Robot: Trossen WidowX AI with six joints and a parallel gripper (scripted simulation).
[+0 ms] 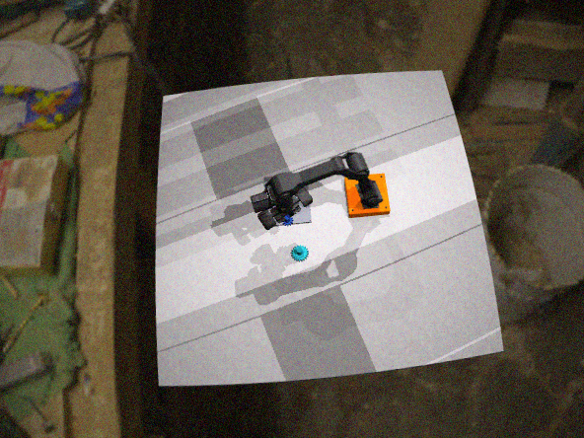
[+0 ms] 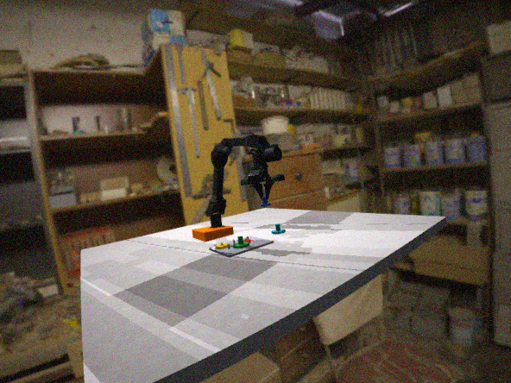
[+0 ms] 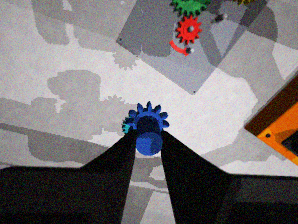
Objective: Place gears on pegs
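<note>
My gripper tip is 30 mm past the yellow gear, 220 mm to the left of it and 150 mm above it. From my gripper tip the other things lie so: teal gear: 30 mm behind, 70 mm to the left, 150 mm below; then red gear: 120 mm to the right, 150 mm below; then blue gear: 10 mm below.
</note>
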